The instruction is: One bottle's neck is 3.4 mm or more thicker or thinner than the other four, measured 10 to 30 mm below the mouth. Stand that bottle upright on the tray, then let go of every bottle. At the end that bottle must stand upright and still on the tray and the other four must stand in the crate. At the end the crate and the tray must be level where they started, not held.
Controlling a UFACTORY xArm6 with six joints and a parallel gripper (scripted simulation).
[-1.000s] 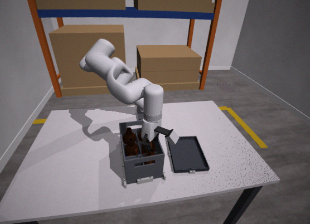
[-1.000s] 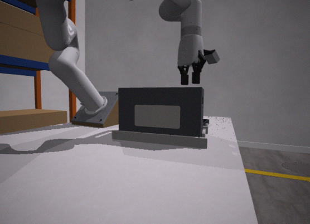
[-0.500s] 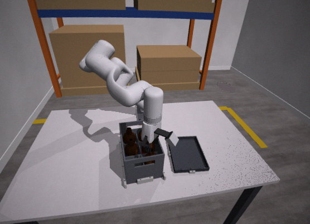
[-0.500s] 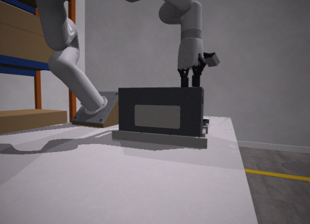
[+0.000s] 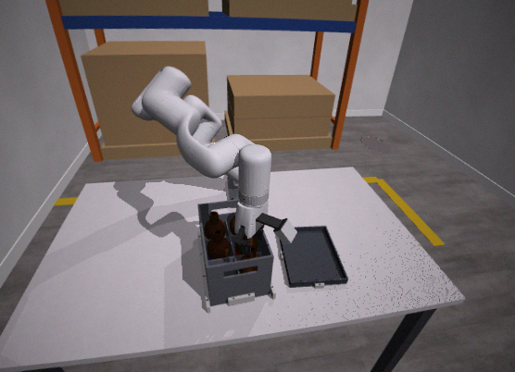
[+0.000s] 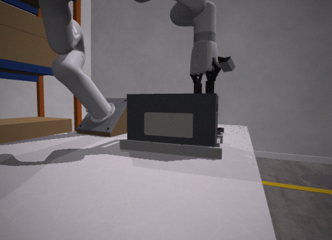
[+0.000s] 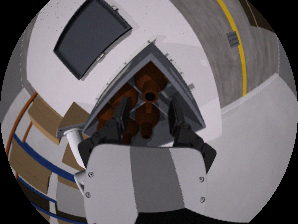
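Right now the dark grey crate is 8 cm behind my hand, 5 cm to the right of it and 11 cm below it. Round my hand: glass bottle: 18 cm behind, 2 cm to the right, 11 cm below; then dark tray: 9 cm behind, 22 cm to the left, 19 cm below.
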